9 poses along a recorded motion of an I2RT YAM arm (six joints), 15 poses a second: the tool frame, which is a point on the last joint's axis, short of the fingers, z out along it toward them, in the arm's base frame.
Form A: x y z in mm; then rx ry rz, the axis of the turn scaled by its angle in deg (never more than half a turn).
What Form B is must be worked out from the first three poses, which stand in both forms.
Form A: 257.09 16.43 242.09 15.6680 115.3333 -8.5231
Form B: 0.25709 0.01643 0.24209 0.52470 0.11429 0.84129 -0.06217
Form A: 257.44 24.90 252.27 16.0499 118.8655 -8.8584
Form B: 0.25744 0.02490 0.25227 0.49795 0.11573 0.85707 -0.06387
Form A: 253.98 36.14 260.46 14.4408 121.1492 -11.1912
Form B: 0.25398 0.03614 0.26046 0.48084 0.10335 0.86700 -0.08009
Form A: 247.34 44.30 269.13 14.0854 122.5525 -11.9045
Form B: 0.24734 0.04430 0.26913 0.46999 0.10032 0.87284 -0.08479
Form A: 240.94 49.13 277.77 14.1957 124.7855 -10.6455
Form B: 0.24094 0.04913 0.27777 0.45367 0.10037 0.88229 -0.07527
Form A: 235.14 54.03 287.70 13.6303 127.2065 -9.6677
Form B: 0.23514 0.05403 0.28770 0.43602 0.09561 0.89227 -0.06781
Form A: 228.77 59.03 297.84 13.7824 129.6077 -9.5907
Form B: 0.22877 0.05903 0.29784 0.41715 0.09584 0.90131 -0.06669
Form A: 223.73 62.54 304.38 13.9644 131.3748 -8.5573
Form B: 0.22373 0.06254 0.30438 0.40361 0.09650 0.90790 -0.05914
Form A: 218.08 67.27 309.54 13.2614 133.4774 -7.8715
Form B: 0.21808 0.06727 0.30954 0.38779 0.09097 0.91565 -0.05400
